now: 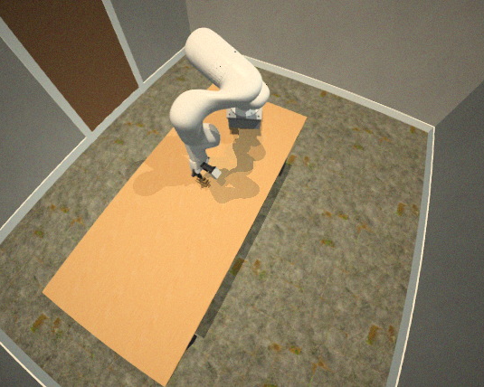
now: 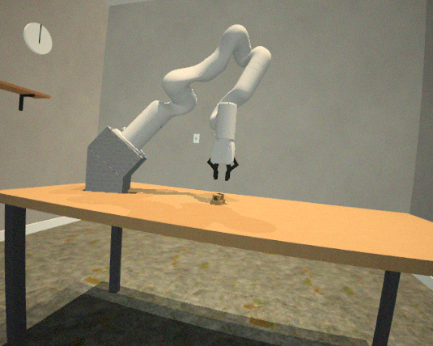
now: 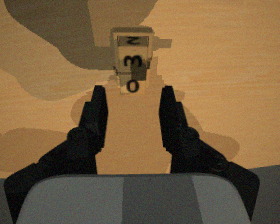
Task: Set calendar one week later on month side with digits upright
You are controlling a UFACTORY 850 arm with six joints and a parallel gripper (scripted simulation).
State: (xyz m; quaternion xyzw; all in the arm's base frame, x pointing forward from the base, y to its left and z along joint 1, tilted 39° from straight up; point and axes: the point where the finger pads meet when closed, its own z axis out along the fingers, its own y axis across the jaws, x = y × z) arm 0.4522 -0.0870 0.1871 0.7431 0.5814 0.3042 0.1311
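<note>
The wooden calendar tray is 20 mm to the right of my hand and 110 mm below it.
</note>
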